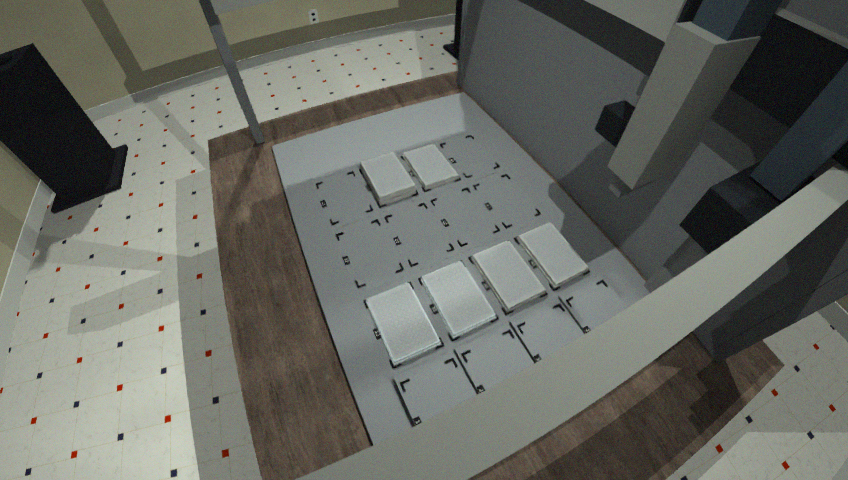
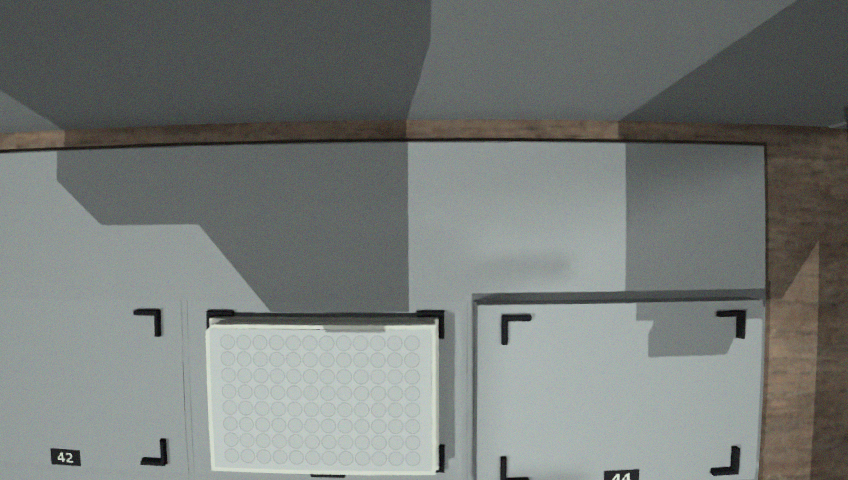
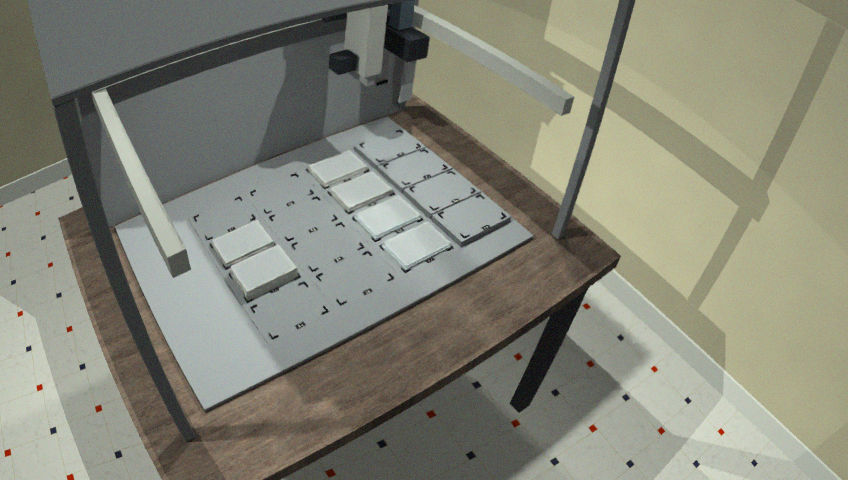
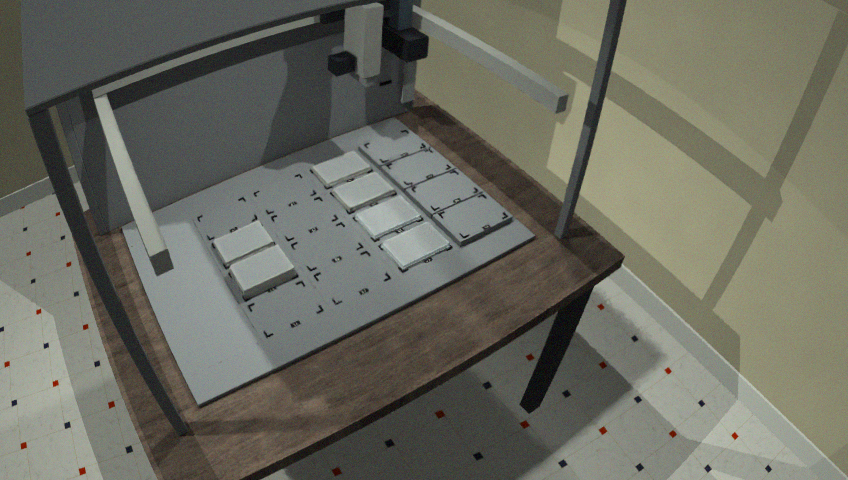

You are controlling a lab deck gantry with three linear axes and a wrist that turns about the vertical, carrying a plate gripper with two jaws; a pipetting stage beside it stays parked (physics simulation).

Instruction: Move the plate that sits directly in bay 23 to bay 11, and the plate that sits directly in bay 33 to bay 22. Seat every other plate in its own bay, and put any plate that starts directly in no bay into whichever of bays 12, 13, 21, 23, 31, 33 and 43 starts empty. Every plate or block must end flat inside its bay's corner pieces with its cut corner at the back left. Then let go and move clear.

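Pixels of known places: gripper, fingertip midpoint: [image 3: 392, 91] [image 4: 395, 92]; robot's base at its link origin: [image 1: 317, 184] [image 3: 272, 337] [image 4: 267, 335].
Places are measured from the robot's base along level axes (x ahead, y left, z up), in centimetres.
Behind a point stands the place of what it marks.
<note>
Pale plates lie flat in bay 13 [image 1: 404, 324] {y 4.3, x 40.2, z 1.4 cm} [image 3: 415, 245] {y 3.8, x 38.3, z 1.4 cm}, bay 23 [image 1: 458, 299] {y 14.7, x 40.0, z 1.4 cm} [image 3: 387, 215] {y 14.8, x 38.9, z 1.4 cm}, bay 33 [image 1: 508, 275] {y 25.3, x 39.8, z 1.4 cm} [image 3: 363, 190] {y 24.9, x 39.3, z 1.4 cm} and bay 43 [image 1: 553, 254] {y 35.9, x 39.8, z 1.4 cm} [image 2: 321, 398] {y 36.6, x 39.3, z 1.4 cm} [image 3: 339, 168] {y 35.2, x 39.0, z 1.4 cm}. A thicker plate [image 1: 387, 177] {y 14.6, x 7.8, z 2.7 cm} [image 3: 263, 272] {y 13.6, x 5.8, z 2.7 cm} lies in bay 21, another plate [image 1: 430, 166] {y 25.3, x 7.4, z 1.4 cm} [image 4: 243, 242] {y 25.1, x 6.4, z 1.4 cm} in bay 31. Bay 11 [image 1: 323, 203] {y -0.3, x 6.4, z 0.0 cm} [image 3: 300, 325] {y -0.3, x 6.4, z 0.0 cm} and bay 22 [image 1: 397, 240] {y 10.5, x 22.7, z 0.0 cm} [image 3: 339, 259] {y 10.3, x 23.0, z 0.0 cm} are empty, as is bay 12 [image 1: 346, 259] {y -0.2, x 22.6, z 0.0 cm}. The gantry carriage stands high at the back right, away from the plates. The gripper's jaws cannot be made out. Cut corners are too small to judge.
A raised block with column 4 bays [image 2: 618, 392] {y 36.7, x 55.3, z 1.4 cm} [image 3: 473, 221] {y 2.7, x 54.4, z 1.4 cm} stands right of the column 3 plates. A pale box-shaped stage [image 1: 672, 107] [image 3: 365, 44] and a dark block [image 1: 726, 208] {y 32.5, x 57.3, z 34.7 cm} [image 3: 407, 44] {y 33.2, x 54.8, z 34.0 cm} hang high at the back right. The grey rear wall [image 3: 220, 130] {y 52.0, x 13.4, z 13.7 cm} borders the deck.
</note>
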